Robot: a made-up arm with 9 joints.
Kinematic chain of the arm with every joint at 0, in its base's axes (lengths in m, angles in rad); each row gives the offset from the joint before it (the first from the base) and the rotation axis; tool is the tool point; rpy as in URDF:
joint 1: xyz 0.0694 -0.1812 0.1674 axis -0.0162 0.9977 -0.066
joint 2: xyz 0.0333 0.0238 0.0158 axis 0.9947 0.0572 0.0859
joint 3: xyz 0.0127 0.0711 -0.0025 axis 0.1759 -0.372 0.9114
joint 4: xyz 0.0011 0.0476 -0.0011 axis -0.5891 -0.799 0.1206
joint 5: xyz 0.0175 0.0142 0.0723 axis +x
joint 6: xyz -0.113 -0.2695 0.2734 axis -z
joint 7: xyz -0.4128 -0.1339 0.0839 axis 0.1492 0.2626 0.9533
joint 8: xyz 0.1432 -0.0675 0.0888 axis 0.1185 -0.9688 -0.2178
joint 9: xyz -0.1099 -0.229 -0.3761 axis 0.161 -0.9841 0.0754
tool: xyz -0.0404 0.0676 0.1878 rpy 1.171 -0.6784 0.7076
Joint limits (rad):
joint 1: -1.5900..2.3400
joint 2: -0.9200..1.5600
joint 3: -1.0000..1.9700
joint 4: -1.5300..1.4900
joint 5: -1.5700..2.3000
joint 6: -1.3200..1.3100
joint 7: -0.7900..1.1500
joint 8: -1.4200..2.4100
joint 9: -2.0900..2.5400
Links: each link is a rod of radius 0.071 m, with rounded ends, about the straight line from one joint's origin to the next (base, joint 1, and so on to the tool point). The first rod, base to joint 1, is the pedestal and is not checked.
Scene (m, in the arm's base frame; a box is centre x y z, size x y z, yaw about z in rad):
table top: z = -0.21
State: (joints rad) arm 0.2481 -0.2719 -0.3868 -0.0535 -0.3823 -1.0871 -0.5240 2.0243 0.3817
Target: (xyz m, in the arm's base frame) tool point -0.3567 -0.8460 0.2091
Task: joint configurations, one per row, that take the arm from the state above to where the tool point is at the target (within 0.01 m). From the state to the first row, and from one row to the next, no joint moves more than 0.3 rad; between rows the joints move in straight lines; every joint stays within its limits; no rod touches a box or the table.
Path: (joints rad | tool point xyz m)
1: 0.1732 -0.1726 -0.4955 -0.2237 -0.1703 -0.9763 -0.6127 2.0449 0.3833 | 0.2844 -0.7045 0.6804
2: 0.0983 -0.0732 -0.6042 -0.3940 0.0417 -0.8655 -0.7013 2.0654 0.3849 | -0.0260 -0.8781 0.4740
3: 0.0235 0.0261 -0.7129 -0.5642 0.2537 -0.7547 -0.7900 2.0860 0.3865 | -0.3567 -0.8460 0.2091

